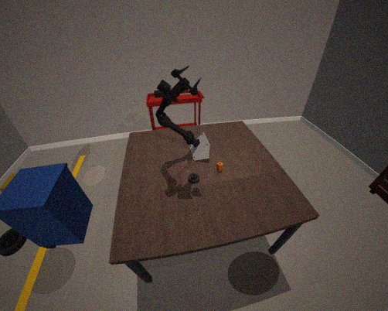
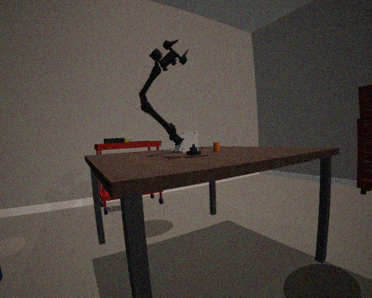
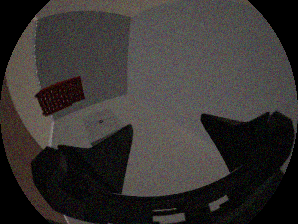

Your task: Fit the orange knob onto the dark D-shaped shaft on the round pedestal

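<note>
The orange knob is 69 cm below my gripper tip, 18 cm to the left of it and 6 cm ahead of it. From my gripper tip the other things lie so: round dark pedestal (69 cm below, 12 cm ahead, 4 cm to the right).
</note>
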